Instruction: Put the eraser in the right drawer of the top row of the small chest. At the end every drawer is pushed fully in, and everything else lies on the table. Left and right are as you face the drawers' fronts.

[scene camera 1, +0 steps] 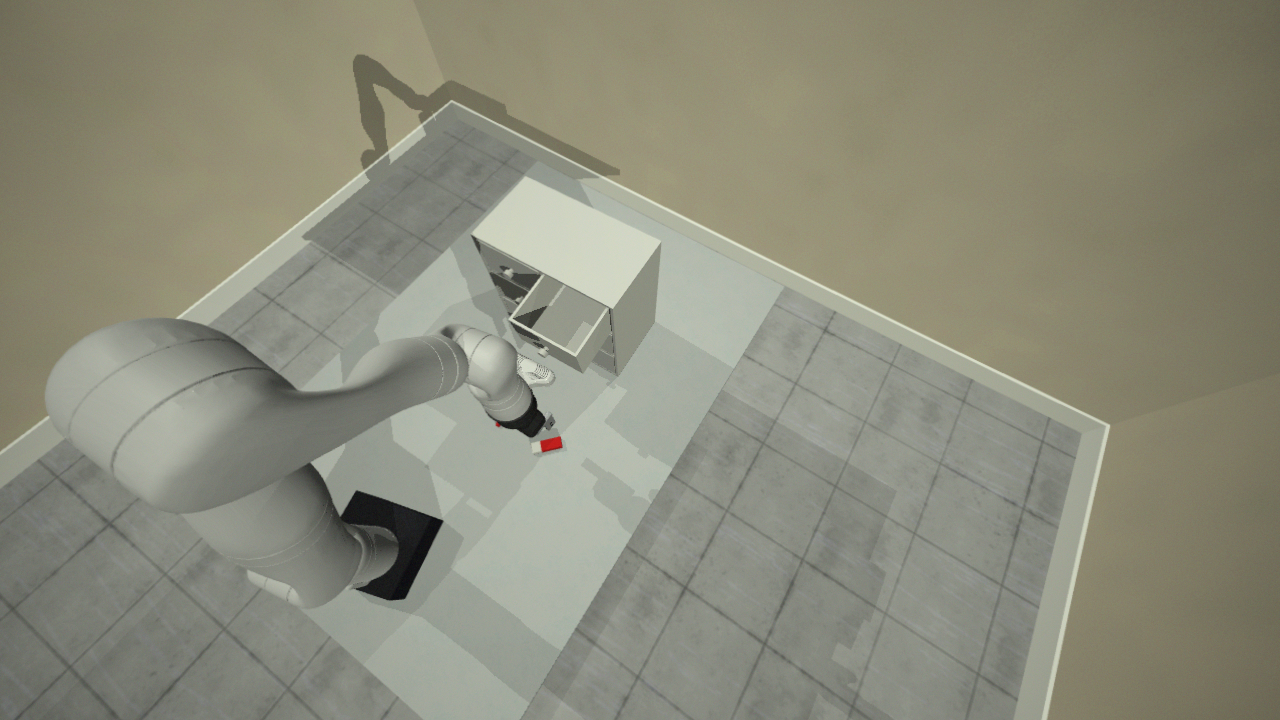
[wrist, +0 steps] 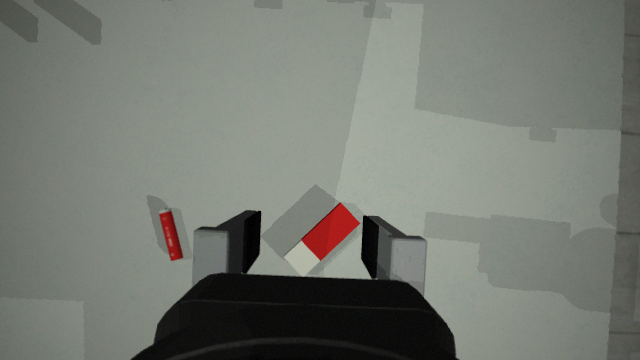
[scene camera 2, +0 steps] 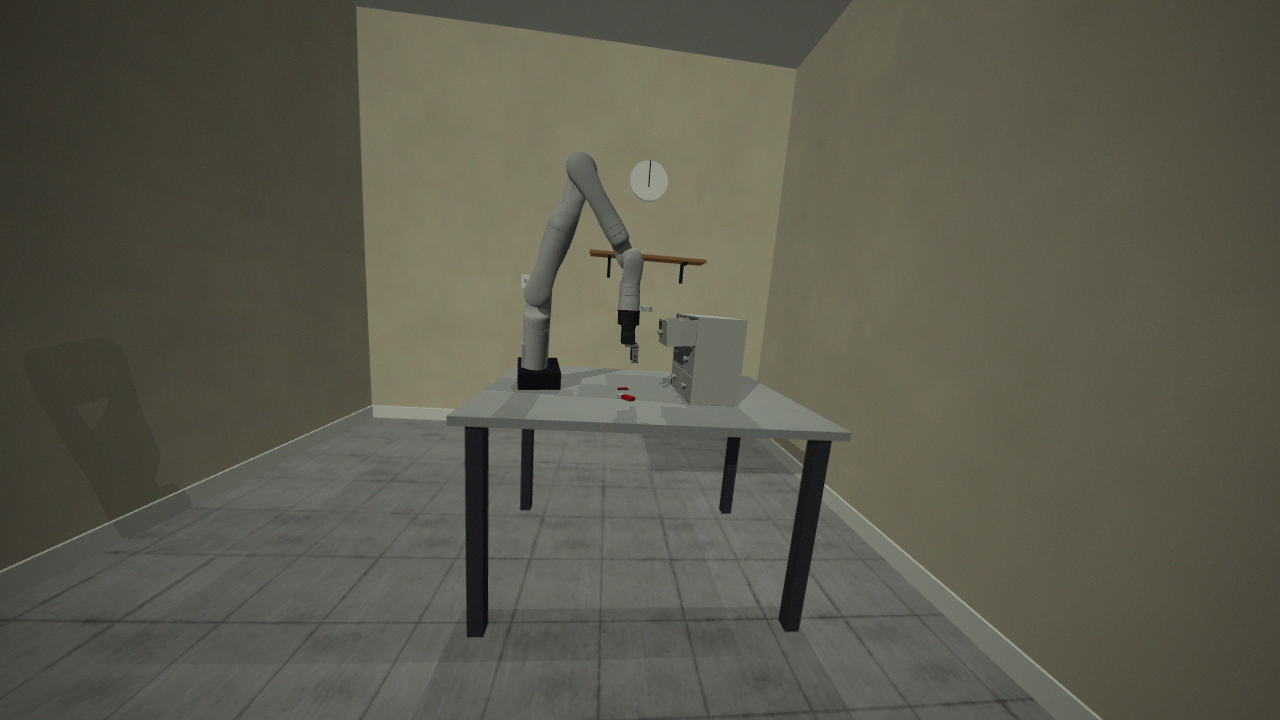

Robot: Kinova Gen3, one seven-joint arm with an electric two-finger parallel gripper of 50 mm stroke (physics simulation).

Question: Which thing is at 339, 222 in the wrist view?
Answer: An eraser.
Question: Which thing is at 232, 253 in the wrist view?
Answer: My gripper.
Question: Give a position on a drawer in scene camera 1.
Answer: At 509, 267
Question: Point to a drawer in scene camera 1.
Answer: At 561, 322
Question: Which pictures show my gripper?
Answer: Scene camera 1, the wrist view and scene camera 2: all of them.
